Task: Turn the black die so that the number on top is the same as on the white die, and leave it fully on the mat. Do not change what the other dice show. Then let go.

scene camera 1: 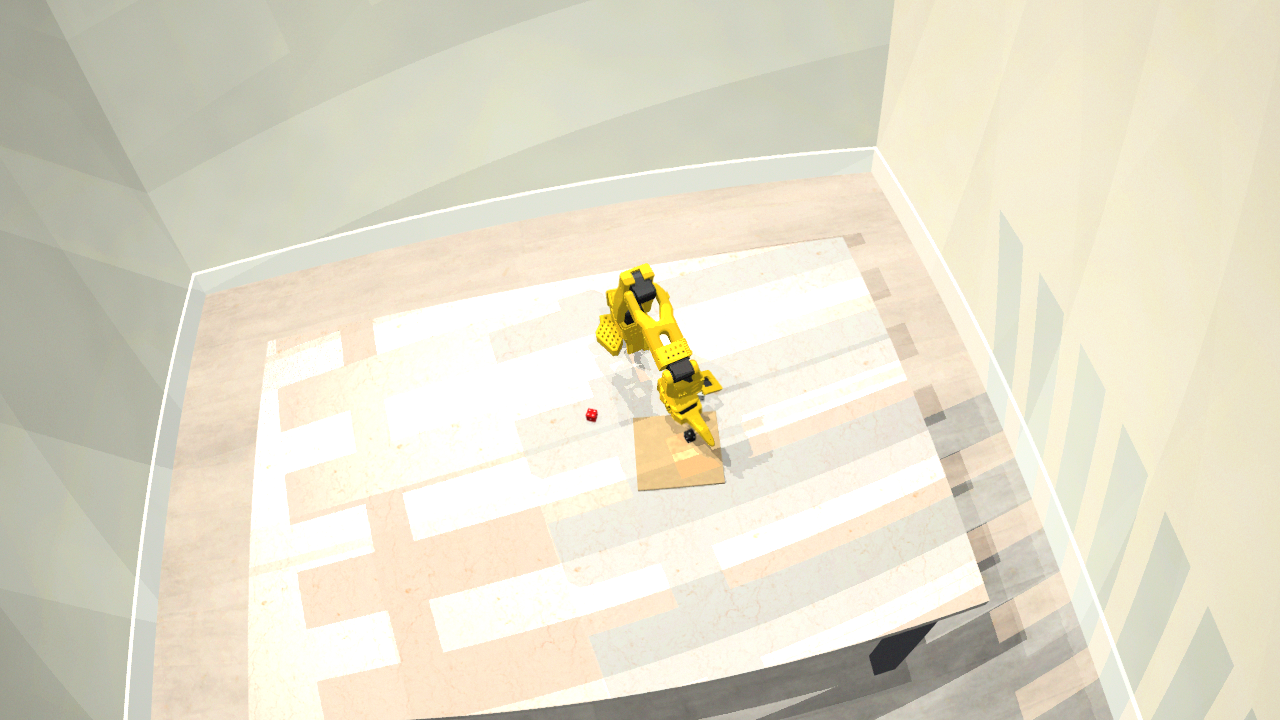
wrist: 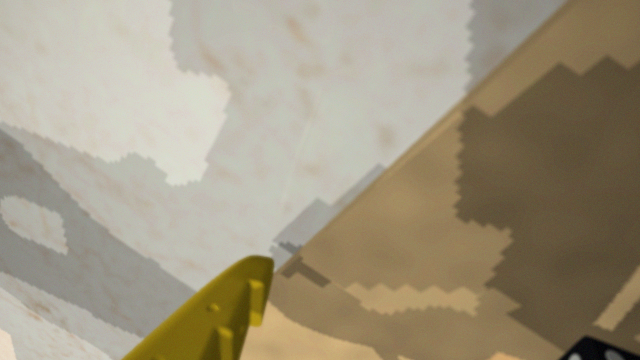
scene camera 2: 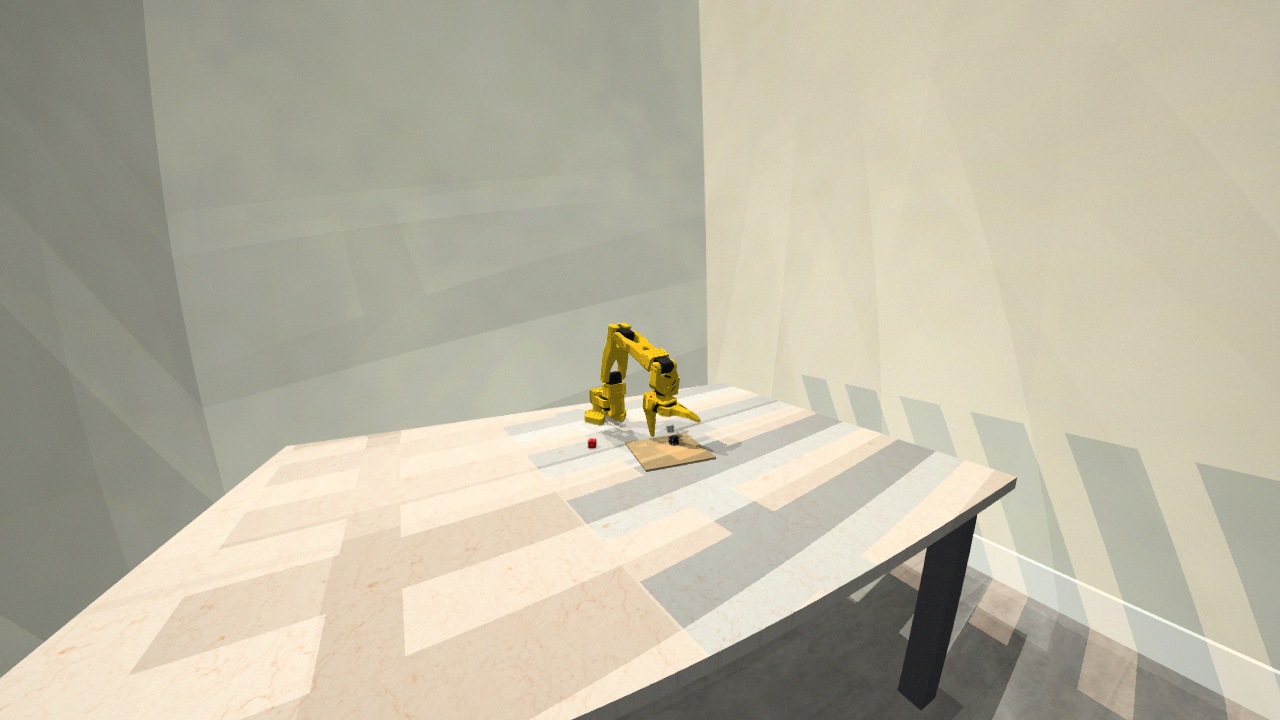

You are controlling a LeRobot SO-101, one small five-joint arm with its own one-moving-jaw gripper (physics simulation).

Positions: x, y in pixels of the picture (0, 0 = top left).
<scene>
A tan mat shows in scene camera 1 (664, 460), in the wrist view and in scene camera 2. The same spot on the tan mat: (wrist: 504, 224) is (scene camera 2: 668, 438).
</scene>
